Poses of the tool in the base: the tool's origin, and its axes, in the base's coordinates. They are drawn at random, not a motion.
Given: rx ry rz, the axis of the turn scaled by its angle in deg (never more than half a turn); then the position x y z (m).
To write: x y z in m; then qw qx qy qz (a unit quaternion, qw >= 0). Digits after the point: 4 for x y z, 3 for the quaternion.
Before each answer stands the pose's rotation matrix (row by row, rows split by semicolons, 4 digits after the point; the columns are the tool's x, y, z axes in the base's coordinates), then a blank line. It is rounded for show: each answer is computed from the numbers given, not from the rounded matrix.
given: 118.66, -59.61, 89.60, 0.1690, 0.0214, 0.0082
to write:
0.1241 -0.7245 0.6780; -0.3454 -0.6721 -0.6550; 0.9302 -0.1530 -0.3337

0.1690, 0.0214, 0.0082, 0.172, 0.730, -0.367, 0.551
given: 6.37, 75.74, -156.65, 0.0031, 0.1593, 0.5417
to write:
-0.9921 0.1240 -0.0211; -0.0605 -0.6173 -0.7844; -0.1103 -0.7769 0.6199

0.0031, 0.1593, 0.5417, 0.051, 0.037, 0.434, -0.899
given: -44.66, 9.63, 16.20, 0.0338, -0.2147, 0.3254
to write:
0.9491 -0.3119 0.0450; 0.1885 0.6763 0.7121; -0.2525 -0.6674 0.7006

0.0338, -0.2147, 0.3254, 0.912, -0.378, 0.082, 0.137
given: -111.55, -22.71, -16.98, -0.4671, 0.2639, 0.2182
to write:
0.9136 0.4059 0.0249; 0.1387 -0.3687 0.9191; 0.3823 -0.8362 -0.3932

-0.4671, 0.2639, 0.2182, 0.537, -0.818, -0.167, -0.124
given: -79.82, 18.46, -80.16, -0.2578, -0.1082, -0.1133
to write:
0.2704 0.4769 0.8363; -0.7947 -0.3798 0.4735; 0.5435 -0.7926 0.2763

-0.2578, -0.1082, -0.1133, 0.540, -0.586, 0.136, -0.589
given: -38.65, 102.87, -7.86, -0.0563, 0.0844, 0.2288
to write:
-0.1793 -0.3736 0.9101; -0.5075 0.8276 0.2397; -0.8428 -0.4189 -0.3380

-0.0563, 0.0844, 0.2288, 0.572, -0.288, 0.766, -0.059
